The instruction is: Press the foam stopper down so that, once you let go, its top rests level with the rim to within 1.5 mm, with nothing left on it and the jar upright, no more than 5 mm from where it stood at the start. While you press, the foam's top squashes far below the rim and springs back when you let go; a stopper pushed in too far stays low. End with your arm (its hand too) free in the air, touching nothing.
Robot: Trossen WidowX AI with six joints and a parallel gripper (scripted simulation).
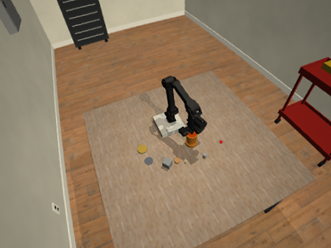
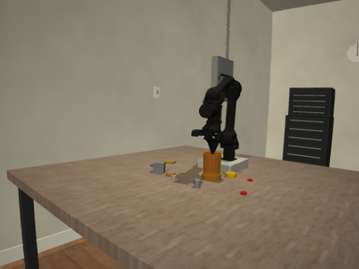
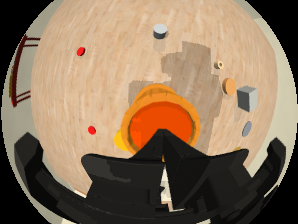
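My gripper is now 5 cm above the orange foam stopper. Round my hand: small tan disc: 15 cm to the right, 14 cm below, 10 cm ahead; then yellow disc: 13 cm below, 9 cm behind, 4 cm to the left; then small grey cylinder: 14 cm ahead, 13 cm below, 4 cm to the left.
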